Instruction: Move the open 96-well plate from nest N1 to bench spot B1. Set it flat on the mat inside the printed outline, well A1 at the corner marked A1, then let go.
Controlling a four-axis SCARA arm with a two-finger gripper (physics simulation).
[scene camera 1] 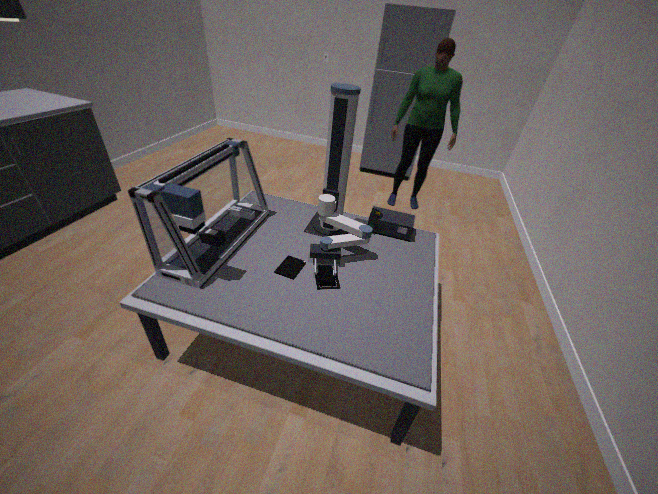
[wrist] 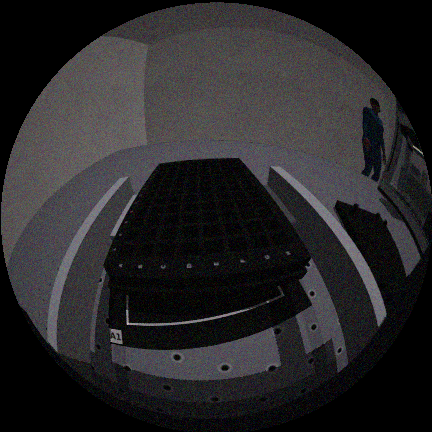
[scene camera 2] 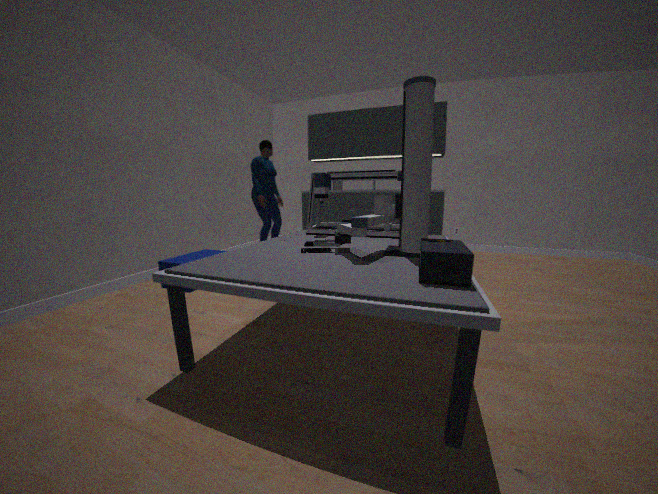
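Where they show: gripper, fingertip midpoint: [scene camera 1: 325, 274] [wrist: 198, 179] [scene camera 2: 314, 242]; arm's base, origin of the base link: [scene camera 1: 330, 227] [scene camera 2: 412, 253].
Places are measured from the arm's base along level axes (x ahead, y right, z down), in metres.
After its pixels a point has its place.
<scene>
The dark 96-well plate [wrist: 210, 220] @(x 0.505, y -0.108, z -0.051 m) is level between the fingers of my gripper [wrist: 198, 179] @(x 0.542, y -0.125, z -0.055 m) [scene camera 1: 325, 268] @(x 0.542, y -0.125, z -0.055 m), which is shut on its long sides. The black mat [wrist: 200, 336] @(x 0.454, y -0.103, z -0.015 m) lies beneath, with its white outline [wrist: 127, 310] @(x 0.453, y -0.150, z -0.015 m) showing past the plate's near edge; a gap shows between plate and mat, its height hard to judge. The white A1 label [wrist: 115, 336] @(x 0.431, y -0.151, z -0.015 m) is at the mat's near left corner. Blurred row marks run along the plate's near edge, and small marks along its left edge. The plate hides the rest of the outline. Gripper and plate are small and dark in scene camera 2.
A black flat base [scene camera 1: 290, 266] @(x 0.525, y 0.087, z -0.025 m) [wrist: 375, 235] @(x 0.543, y 0.080, z -0.025 m) with small raised bits lies beside the mat. A gantry frame [scene camera 1: 191, 164] @(x 0.514, y 0.639, z -0.521 m) stands at one side of the table [scene camera 1: 276, 349] @(x 1.035, y -0.058, z 0.000 m). A dark box [scene camera 1: 390, 220] @(x -0.059, y -0.394, z -0.128 m) [scene camera 2: 446, 263] @(x -0.120, y -0.551, z -0.091 m) stands near the arm's column [scene camera 1: 333, 132] @(x 0.077, y 0.024, z -0.673 m) [scene camera 2: 418, 164] @(x -0.008, y -0.074, z -0.474 m). People stand beyond the table.
</scene>
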